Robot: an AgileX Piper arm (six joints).
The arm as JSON. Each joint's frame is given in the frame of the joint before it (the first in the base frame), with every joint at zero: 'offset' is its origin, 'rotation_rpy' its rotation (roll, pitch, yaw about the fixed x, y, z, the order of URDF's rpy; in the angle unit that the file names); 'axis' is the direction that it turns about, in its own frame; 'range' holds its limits. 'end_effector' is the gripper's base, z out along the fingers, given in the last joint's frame.
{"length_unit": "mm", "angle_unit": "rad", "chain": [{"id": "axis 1", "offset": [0.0, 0.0, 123.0], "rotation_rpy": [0.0, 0.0, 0.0], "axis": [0.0, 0.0, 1.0], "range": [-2.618, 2.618]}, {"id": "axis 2", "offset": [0.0, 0.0, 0.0], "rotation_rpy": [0.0, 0.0, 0.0], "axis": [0.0, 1.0, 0.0], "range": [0.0, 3.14]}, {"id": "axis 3", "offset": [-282.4, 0.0, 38.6], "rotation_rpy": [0.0, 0.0, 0.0], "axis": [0.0, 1.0, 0.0], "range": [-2.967, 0.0]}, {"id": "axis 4", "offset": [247.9, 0.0, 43.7], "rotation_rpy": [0.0, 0.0, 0.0], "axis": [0.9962, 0.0, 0.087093], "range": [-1.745, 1.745]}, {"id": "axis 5", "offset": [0.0, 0.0, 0.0], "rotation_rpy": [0.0, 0.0, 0.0], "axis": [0.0, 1.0, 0.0], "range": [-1.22, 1.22]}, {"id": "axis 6", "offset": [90.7, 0.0, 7.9], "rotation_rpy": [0.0, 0.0, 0.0], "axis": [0.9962, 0.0, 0.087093], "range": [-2.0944, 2.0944]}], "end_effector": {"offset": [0.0, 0.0, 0.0], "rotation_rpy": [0.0, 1.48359, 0.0]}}
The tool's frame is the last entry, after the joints.
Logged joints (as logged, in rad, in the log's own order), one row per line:
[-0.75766, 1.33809, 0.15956, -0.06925, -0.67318, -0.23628]
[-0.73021, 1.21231, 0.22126, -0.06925, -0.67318, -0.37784]
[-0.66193, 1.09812, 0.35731, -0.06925, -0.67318, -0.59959]
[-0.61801, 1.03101, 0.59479, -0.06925, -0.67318, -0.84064]
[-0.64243, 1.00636, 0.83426, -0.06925, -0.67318, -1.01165]
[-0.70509, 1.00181, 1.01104, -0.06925, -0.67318, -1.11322]
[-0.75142, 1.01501, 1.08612, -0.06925, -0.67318, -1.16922]
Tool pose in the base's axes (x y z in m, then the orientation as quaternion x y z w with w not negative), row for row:
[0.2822, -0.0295, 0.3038, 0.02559, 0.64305, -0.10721, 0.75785]
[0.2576, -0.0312, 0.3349, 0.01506, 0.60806, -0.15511, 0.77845]
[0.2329, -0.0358, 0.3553, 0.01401, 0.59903, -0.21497, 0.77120]
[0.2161, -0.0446, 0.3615, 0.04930, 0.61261, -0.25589, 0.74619]
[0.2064, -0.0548, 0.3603, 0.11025, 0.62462, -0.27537, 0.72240]
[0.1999, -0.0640, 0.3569, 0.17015, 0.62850, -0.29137, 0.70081]
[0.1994, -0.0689, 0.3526, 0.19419, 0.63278, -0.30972, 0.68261]
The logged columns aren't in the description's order. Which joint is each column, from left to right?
Columns, left to right: axis 5, axis 2, axis 4, axis 1, axis 3, axis 6.
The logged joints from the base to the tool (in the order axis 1, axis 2, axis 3, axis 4, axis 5, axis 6), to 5 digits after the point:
[-0.06925, 1.33809, -0.67318, 0.15956, -0.75766, -0.23628]
[-0.06925, 1.21231, -0.67318, 0.22126, -0.73021, -0.37784]
[-0.06925, 1.09812, -0.67318, 0.35731, -0.66193, -0.59959]
[-0.06925, 1.03101, -0.67318, 0.59479, -0.61801, -0.84064]
[-0.06925, 1.00636, -0.67318, 0.83426, -0.64243, -1.01165]
[-0.06925, 1.00181, -0.67318, 1.01104, -0.70509, -1.11322]
[-0.06925, 1.01501, -0.67318, 1.08612, -0.75142, -1.16922]

